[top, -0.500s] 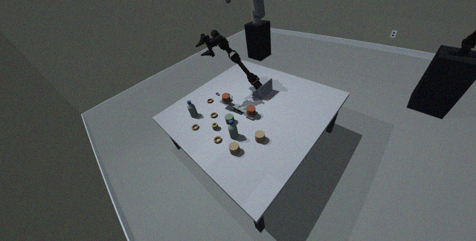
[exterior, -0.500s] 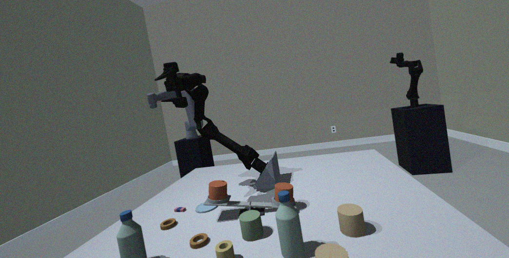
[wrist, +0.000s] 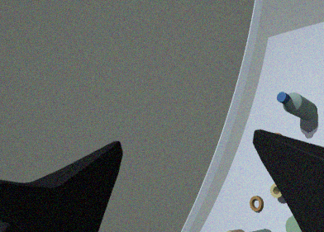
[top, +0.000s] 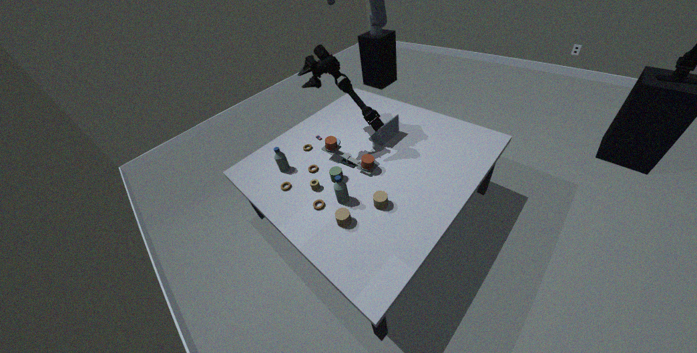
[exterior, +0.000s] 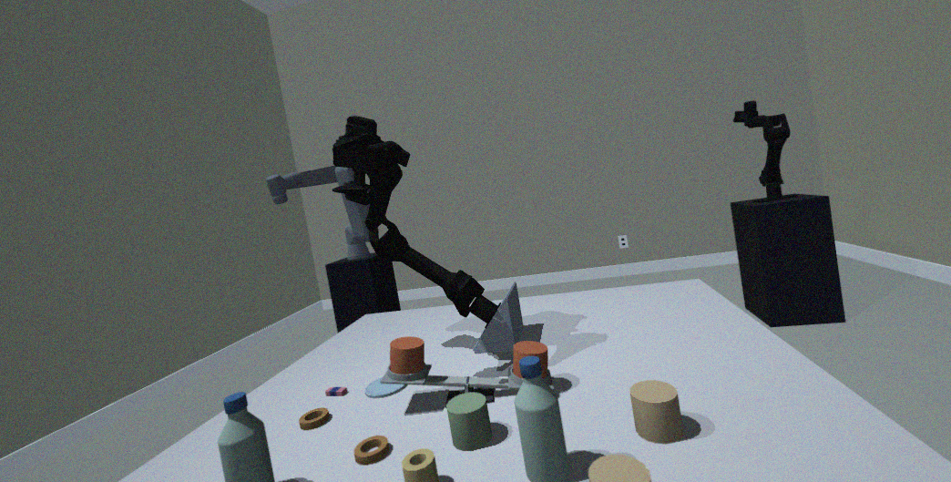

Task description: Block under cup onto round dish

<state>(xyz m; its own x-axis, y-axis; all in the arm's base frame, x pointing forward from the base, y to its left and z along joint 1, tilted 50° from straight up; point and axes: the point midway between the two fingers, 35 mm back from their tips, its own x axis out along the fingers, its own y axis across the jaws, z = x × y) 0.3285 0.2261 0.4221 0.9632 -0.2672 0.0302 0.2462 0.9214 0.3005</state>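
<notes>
My gripper tip is now 90 mm past the teal block, 310 mm to the right of it and 480 mm above it. The rest, counted from my gripper tip: green cylinder: 50 mm ahead, 220 mm to the left, 480 mm below; then pink-and-blue object: 120 mm behind, 180 mm to the right, 510 mm below; then pale blue round dish: 140 mm behind, 50 mm to the right, 510 mm below.
</notes>
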